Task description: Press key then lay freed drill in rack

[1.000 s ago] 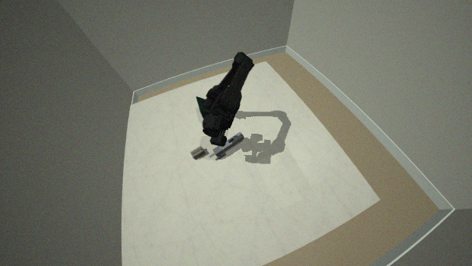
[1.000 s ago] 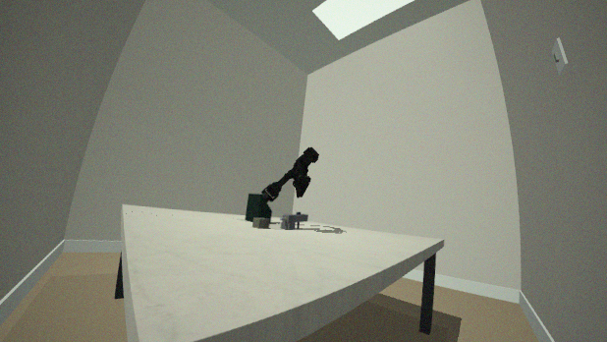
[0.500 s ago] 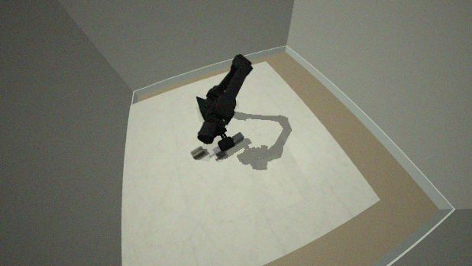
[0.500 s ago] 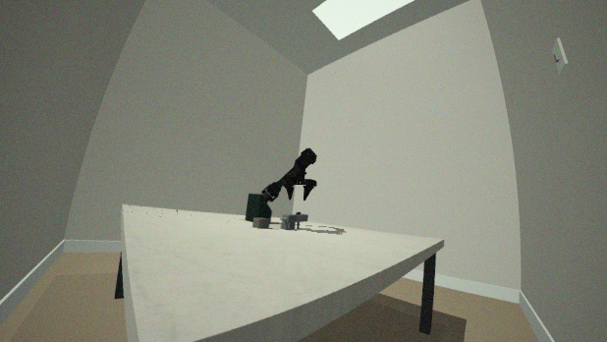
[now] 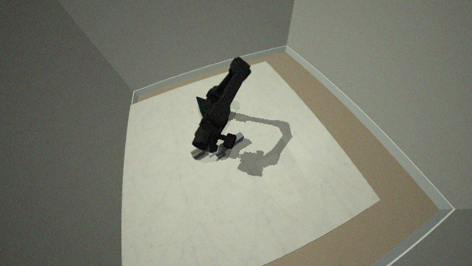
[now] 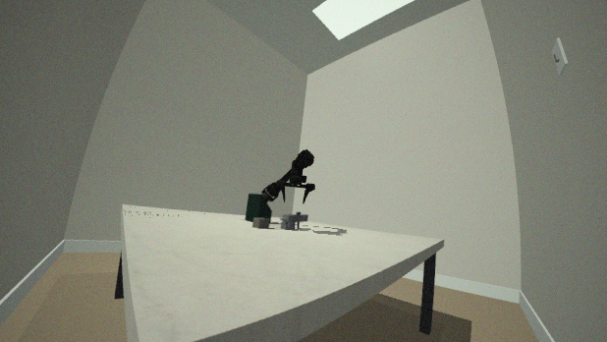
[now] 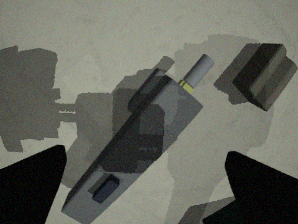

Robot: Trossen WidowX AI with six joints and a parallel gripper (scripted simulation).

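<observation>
My gripper tip is now 80 mm above the drill, 10 mm to the left of it and 10 mm past it. Also, from my gripper tip: grey rack: 130 mm to the right, 110 mm below, 60 mm behind; then dark key: 80 mm below, 70 mm to the left, 30 mm behind.
</observation>
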